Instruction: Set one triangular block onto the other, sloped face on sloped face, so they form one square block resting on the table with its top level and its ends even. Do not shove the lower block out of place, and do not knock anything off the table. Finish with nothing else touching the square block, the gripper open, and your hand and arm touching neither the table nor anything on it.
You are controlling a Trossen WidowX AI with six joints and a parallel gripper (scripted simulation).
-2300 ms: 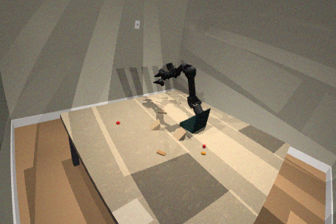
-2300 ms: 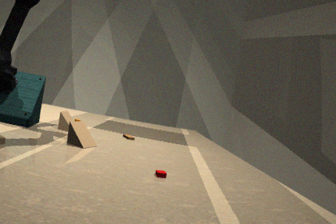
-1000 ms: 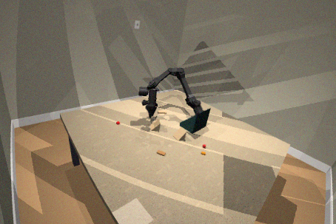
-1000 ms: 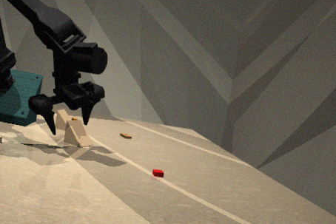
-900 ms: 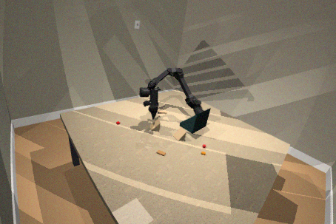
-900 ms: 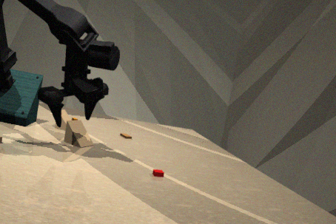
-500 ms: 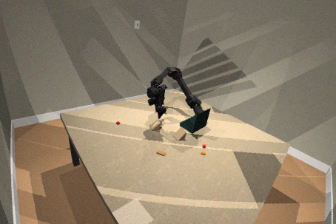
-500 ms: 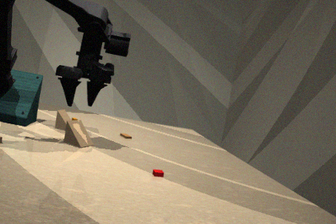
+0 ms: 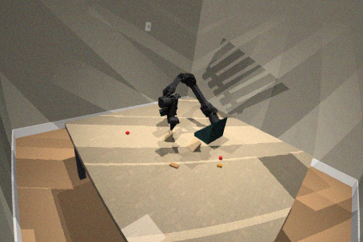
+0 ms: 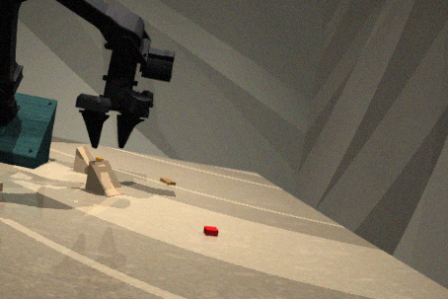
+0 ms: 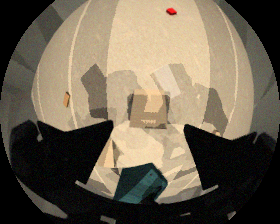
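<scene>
The tan triangular block lies 8 cm below my gripper tip and 1 cm behind it. The rest, counted from my gripper tip: flat tan piece 24 cm to the left, 12 cm ahead, 9 cm below; red piece 23 cm ahead, 16 cm to the right, 9 cm below; red bit 33 cm to the left, 16 cm behind, 8 cm below.
</scene>
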